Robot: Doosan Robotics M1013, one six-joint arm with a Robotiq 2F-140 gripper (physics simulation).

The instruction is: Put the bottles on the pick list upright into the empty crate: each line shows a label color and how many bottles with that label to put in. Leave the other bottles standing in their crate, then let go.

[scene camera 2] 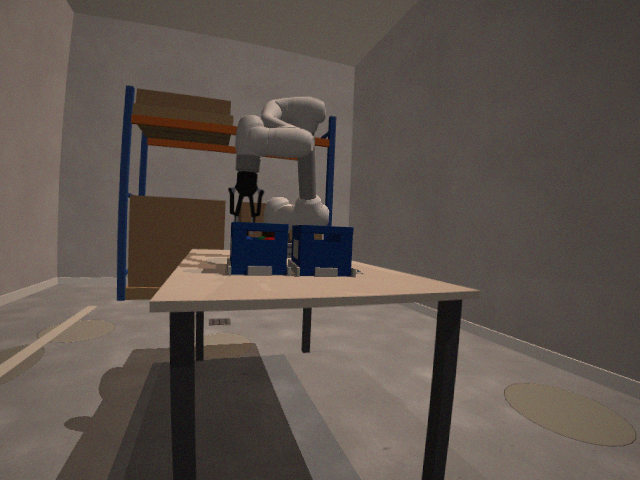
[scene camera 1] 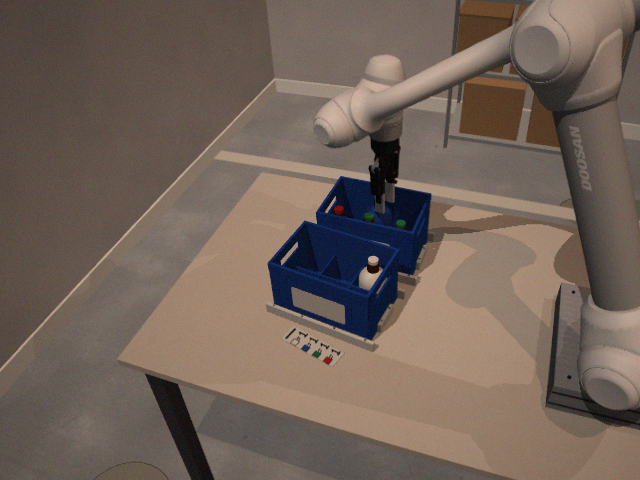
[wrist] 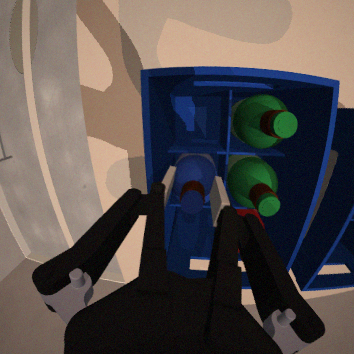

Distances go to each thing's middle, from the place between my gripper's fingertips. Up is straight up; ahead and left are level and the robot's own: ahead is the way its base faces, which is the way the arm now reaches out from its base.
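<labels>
I see the pick list (scene camera 1: 315, 347) 13 cm below my hand, 44 cm to the left of it and 2 cm ahead of it.
</labels>
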